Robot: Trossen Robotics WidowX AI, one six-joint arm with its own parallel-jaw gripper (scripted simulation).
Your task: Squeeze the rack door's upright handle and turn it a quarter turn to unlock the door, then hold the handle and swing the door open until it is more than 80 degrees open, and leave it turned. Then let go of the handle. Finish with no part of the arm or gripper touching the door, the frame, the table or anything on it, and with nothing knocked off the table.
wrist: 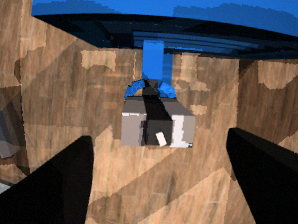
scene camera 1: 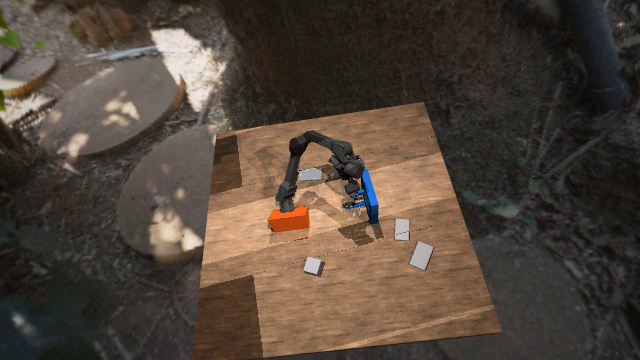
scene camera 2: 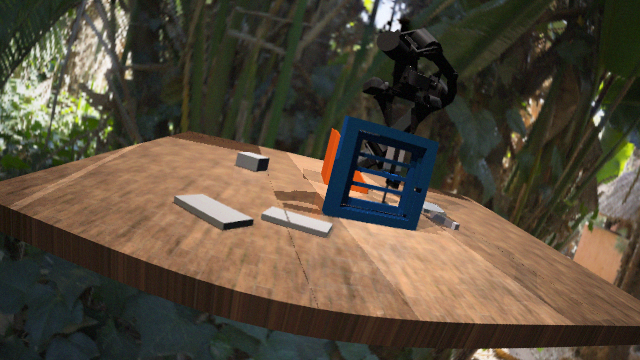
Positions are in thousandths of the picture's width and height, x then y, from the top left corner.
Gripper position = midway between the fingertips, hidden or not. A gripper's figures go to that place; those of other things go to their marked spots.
My gripper (wrist: 542,632): 0.11 m from the lens. A blue rack (wrist: 861,167) is 0.14 m from the lens.
